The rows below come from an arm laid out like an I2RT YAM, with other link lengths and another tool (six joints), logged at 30 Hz.
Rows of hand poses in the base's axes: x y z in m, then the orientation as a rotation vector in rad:
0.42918 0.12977 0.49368 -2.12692 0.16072 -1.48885
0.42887 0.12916 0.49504 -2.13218 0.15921 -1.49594
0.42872 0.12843 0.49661 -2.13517 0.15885 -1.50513
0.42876 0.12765 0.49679 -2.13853 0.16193 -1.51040
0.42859 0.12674 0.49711 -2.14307 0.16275 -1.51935
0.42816 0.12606 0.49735 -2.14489 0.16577 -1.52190
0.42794 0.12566 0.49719 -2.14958 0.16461 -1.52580
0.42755 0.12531 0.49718 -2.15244 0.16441 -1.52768
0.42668 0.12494 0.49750 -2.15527 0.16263 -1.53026
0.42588 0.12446 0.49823 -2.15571 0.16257 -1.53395
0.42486 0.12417 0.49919 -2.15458 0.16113 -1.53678
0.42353 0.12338 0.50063 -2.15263 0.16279 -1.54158
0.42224 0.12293 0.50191 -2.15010 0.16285 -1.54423
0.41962 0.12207 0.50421 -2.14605 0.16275 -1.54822
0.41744 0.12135 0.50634 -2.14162 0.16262 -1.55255
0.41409 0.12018 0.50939 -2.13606 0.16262 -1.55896
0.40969 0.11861 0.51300 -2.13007 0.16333 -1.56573
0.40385 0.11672 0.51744 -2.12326 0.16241 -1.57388
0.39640 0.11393 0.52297 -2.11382 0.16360 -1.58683
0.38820 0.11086 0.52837 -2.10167 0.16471 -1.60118
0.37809 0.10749 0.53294 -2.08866 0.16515 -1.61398
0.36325 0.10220 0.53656 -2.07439 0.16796 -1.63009
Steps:
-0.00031 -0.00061 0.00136 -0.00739 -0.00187 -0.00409
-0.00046 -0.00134 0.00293 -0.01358 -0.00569 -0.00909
-0.00042 -0.00212 0.00311 -0.01714 -0.00647 -0.01451
-0.00059 -0.00303 0.00343 -0.02395 -0.00919 -0.02064
-0.00102 -0.00371 0.00367 -0.02526 -0.00918 -0.02425
-0.00124 -0.00411 0.00351 -0.03076 -0.00944 -0.02689
-0.00163 -0.00446 0.00350 -0.03372 -0.00923 -0.02858
-0.00250 -0.00483 0.00382 -0.03753 -0.00973 -0.02963
-0.00330 -0.00531 0.00455 -0.03944 -0.01156 -0.03144
-0.00432 -0.00560 0.00551 -0.04034 -0.01390 -0.03151
-0.00565 -0.00639 0.00695 -0.04036 -0.01706 -0.03408
-0.00694 -0.00684 0.00823 -0.03962 -0.01963 -0.03451
-0.00956 -0.00770 0.01053 -0.03841 -0.02363 -0.03497
-0.01174 -0.00842 0.01266 -0.03709 -0.02801 -0.03545
-0.01509 -0.00959 0.01571 -0.03581 -0.03399 -0.03661
-0.01949 -0.01116 0.01932 -0.03413 -0.04023 -0.03825
-0.02533 -0.01305 0.02376 -0.03307 -0.04791 -0.03929
-0.03278 -0.01584 0.02929 -0.03147 -0.05895 -0.04304
-0.04098 -0.01891 0.03469 -0.02864 -0.07200 -0.04658
-0.05109 -0.02228 0.03926 -0.02483 -0.08475 -0.04877
-0.06593 -0.02757 0.04288 -0.02083 -0.09938 -0.05365

